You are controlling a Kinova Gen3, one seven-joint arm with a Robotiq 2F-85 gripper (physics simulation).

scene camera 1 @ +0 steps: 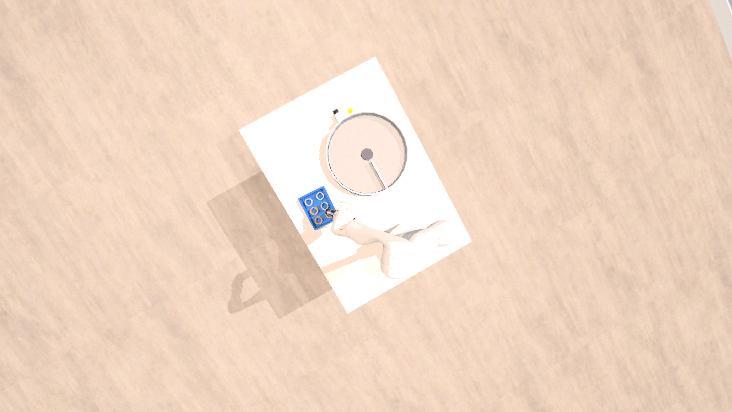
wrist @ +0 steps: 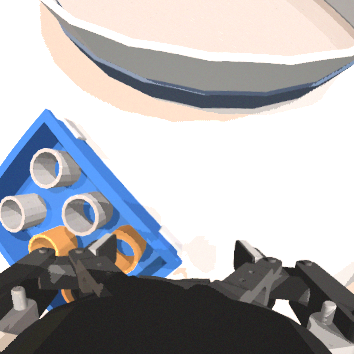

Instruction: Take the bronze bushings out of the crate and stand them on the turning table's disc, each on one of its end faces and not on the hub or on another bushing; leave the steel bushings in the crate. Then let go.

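Frame: origin at the arm's base, x ahead, y left, z up, level; millimetres.
Seen in the pictures: gripper, fingertip midpoint: [wrist: 174, 250].
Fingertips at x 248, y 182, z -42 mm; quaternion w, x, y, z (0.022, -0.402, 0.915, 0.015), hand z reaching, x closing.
Offsets run from my fingertips to a thing's middle. "spot": to the spot under its first point.
The blue crate @(dy +89, dx +71, dz -49 mm) [scene camera 1: 306, 213] [wrist: 125, 192] holds three bronze bushings. One bronze bushing @(dy +119, dx +68, dz -50 mm) [wrist: 65, 237] is partly behind my left finger, another @(dy +54, dx +21, dz -50 mm) [wrist: 138, 243] is just right of that fingertip, and a third @(dy +118, dx +14, dz -50 mm) [wrist: 67, 296] is mostly hidden by the gripper. Three steel bushings stand there too: one @(dy +58, dx +128, dz -50 mm) [wrist: 71, 169] near the far corner, one @(dy +126, dx +122, dz -50 mm) [wrist: 33, 212] at the left, one @(dy +59, dx +71, dz -50 mm) [wrist: 103, 206] in the middle. My gripper [wrist: 174, 250] is wide open and empty; its left fingertip is over the crate, its right one beyond the crate's wall. The turning table's disc @(dy -254, dx +228, dz -22 mm) [scene camera 1: 353, 135] [wrist: 200, 25] shows no bushings in the scene view.
A raised rim [scene camera 1: 327, 153] [wrist: 200, 75] surrounds the disc. The dark hub @(dy -254, dx +228, dz -17 mm) [scene camera 1: 366, 154] is at its centre, and a thin bar @(spot: dy -260, dx +104, dz +13 mm) [scene camera 1: 378, 175] runs from near the hub to the rim. A yellow marker @(spot: dy -263, dx +465, dz -16 mm) [scene camera 1: 350, 110] and a small black part @(spot: dy -198, dx +497, dz -49 mm) [scene camera 1: 336, 111] are beside the far rim.
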